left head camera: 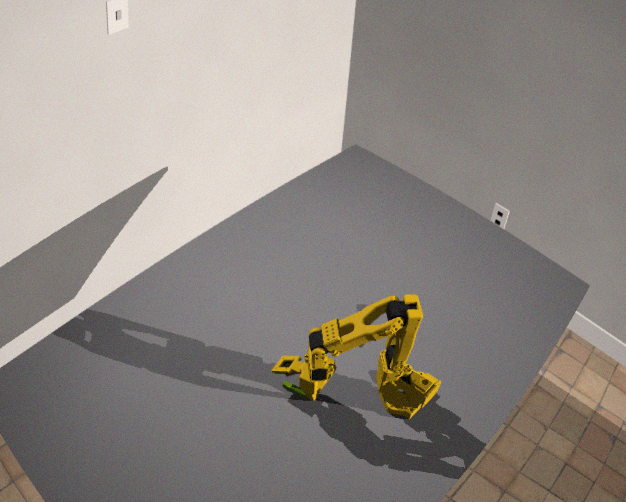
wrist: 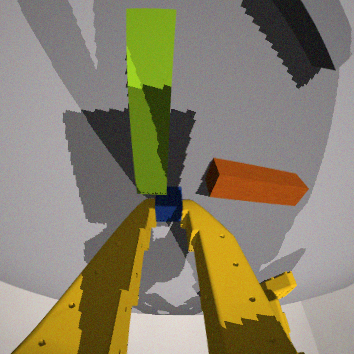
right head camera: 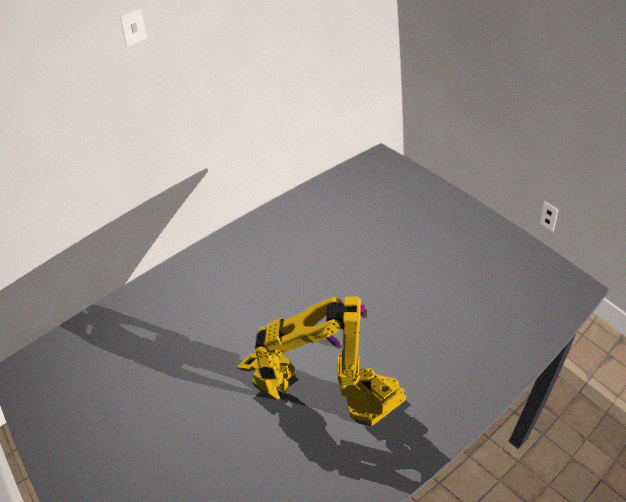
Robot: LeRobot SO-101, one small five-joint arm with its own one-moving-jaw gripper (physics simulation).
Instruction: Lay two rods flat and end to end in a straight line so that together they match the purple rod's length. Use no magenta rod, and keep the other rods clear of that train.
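Frame: origin at the arm's base, x ahead, y right, z down, level; centimetres.
Seen in the pictures: hand at its tool point: (left head camera: pixel 313 397) (wrist: pixel 156 208) (right head camera: pixel 278 396); arm's base at its link origin: (left head camera: pixel 398 390) (right head camera: pixel 367 395).
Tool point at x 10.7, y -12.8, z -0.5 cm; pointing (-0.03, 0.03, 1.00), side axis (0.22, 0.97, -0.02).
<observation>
Offsets run from my tool point to a thing's top centre. Level surfaces: height alone.
My gripper (left head camera: pixel 315 398) (right head camera: pixel 278 397) (wrist: pixel 169 205) is shut on the blue rod, low over the table. The blue rod {dy +0.4, dx +0.4, dz -0.5 cm} (wrist: pixel 168 214) shows end-on between the jaw tips. The lime green rod {dy -0.9, dx +3.7, dz -0.5 cm} (left head camera: pixel 294 388) (right head camera: pixel 254 382) (wrist: pixel 150 45) lies flat just beyond the tips, its near end beside the blue rod's upper left edge in the wrist view; whether they touch I cannot tell. The purple rod {dy +16.6, dx +5.6, dz -0.5 cm} (right head camera: pixel 334 340) lies behind the arm in the right head view. The magenta rod {dy +26.0, dx +6.2, dz -0.5 cm} (right head camera: pixel 363 309) shows partly past the arm's elbow.
An orange rod {dy +3.5, dx +2.3, dz -0.5 cm} (wrist: pixel 257 184) lies to the right of the jaw tips in the wrist view, apart from the lime rod. A black rod {dy +2.2, dx +7.8, dz -0.5 cm} (wrist: pixel 310 35) lies at the upper right there. The arm's shadows fall across the grey table {dz +0.5 cm} (left head camera: pixel 313 235) (right head camera: pixel 339 224).
</observation>
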